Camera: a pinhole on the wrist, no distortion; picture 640 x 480 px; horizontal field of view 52.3 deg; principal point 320.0 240.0 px. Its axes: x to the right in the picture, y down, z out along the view. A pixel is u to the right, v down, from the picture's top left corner.
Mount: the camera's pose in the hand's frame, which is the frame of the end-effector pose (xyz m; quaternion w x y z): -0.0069 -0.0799 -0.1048 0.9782 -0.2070 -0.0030 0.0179
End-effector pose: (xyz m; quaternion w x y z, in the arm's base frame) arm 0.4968 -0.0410 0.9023 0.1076 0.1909 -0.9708 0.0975
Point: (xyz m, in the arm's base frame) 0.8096 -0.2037 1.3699
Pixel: behind the camera
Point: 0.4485 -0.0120 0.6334
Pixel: 286.9 246.8
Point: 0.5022 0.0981 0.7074
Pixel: 150.2 458.7
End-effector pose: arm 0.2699 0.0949 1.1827 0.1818 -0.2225 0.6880 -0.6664
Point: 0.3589 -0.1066 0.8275
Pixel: outside the picture
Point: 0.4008 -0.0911 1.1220
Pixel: 321.8 209.3
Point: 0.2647 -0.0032 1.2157
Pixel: 559.8 119.6
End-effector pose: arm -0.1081 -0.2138 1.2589 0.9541 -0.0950 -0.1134 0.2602
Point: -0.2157 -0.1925 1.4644
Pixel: 254.1 160.0
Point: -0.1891 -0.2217 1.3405
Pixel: 179.0 250.1
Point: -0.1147 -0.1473 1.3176
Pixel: 477.6 378.0
